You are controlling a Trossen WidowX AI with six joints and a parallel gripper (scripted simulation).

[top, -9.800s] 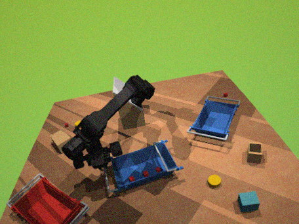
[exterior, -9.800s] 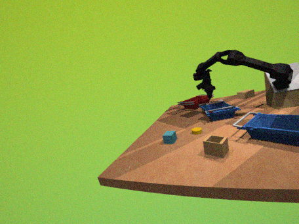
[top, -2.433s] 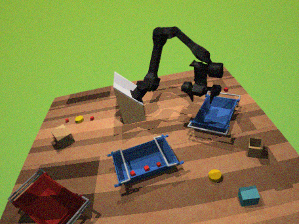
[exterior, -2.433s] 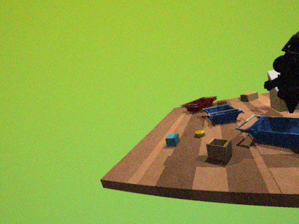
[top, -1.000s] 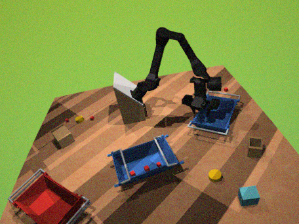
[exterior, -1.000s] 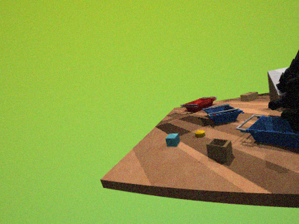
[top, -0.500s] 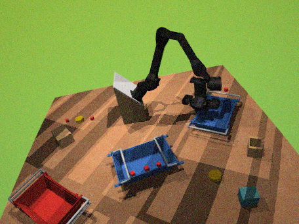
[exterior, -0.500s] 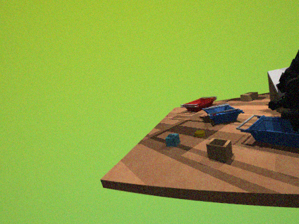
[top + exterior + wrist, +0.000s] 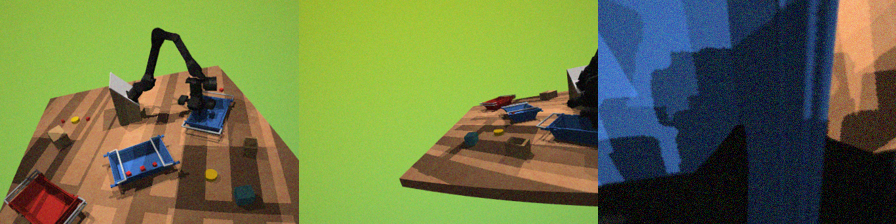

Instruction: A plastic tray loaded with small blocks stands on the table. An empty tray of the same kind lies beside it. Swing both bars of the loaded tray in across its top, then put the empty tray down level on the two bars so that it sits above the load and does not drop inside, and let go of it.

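The blue tray is 50 mm to the left of my gripper tip, 50 mm ahead of it and 30 mm above it. The rest, counted from my gripper tip: brown box: 320 mm ahead, 110 mm to the left; tan block: 750 mm to the right, 120 mm behind, 20 mm above; teal cube: 520 mm ahead, 40 mm to the right, 10 mm above.
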